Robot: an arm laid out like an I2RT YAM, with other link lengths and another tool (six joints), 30 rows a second.
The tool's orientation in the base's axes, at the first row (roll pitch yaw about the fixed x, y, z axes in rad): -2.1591 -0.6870 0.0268
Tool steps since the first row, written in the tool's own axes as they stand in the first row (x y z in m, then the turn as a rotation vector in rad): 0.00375 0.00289 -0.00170 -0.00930 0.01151 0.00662; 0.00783 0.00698 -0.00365 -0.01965 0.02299 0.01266; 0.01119 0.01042 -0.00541 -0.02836 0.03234 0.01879; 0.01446 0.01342 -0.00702 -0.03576 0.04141 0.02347; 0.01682 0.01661 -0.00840 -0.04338 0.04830 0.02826; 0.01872 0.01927 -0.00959 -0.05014 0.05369 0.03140; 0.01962 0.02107 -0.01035 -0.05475 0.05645 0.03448; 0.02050 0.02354 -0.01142 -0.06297 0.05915 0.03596; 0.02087 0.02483 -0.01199 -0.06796 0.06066 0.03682; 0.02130 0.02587 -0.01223 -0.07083 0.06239 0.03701; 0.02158 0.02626 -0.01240 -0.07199 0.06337 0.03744; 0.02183 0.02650 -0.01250 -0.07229 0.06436 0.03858; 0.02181 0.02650 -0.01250 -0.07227 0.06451 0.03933
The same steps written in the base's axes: 0.00391 -0.00291 0.00125 0.00124 -0.00085 -0.01614; 0.00863 -0.00668 0.00204 0.00145 -0.00219 -0.03268; 0.01252 -0.00995 0.00272 0.00181 -0.00227 -0.04685; 0.01614 -0.01286 0.00355 0.00255 -0.00339 -0.05938; 0.01924 -0.01570 0.00359 0.00198 -0.00324 -0.07070; 0.02176 -0.01810 0.00359 0.00071 -0.00366 -0.07980; 0.02318 -0.01969 0.00333 -0.00034 -0.00265 -0.08582; 0.02485 -0.02191 0.00276 -0.00474 -0.00304 -0.09341; 0.02564 -0.02307 0.00241 -0.00750 -0.00324 -0.09791; 0.02646 -0.02383 0.00212 -0.00871 -0.00407 -0.10093; 0.02683 -0.02418 0.00212 -0.00894 -0.00426 -0.10248; 0.02712 -0.02439 0.00216 -0.00826 -0.00385 -0.10380; 0.02711 -0.02439 0.00215 -0.00791 -0.00330 -0.10420
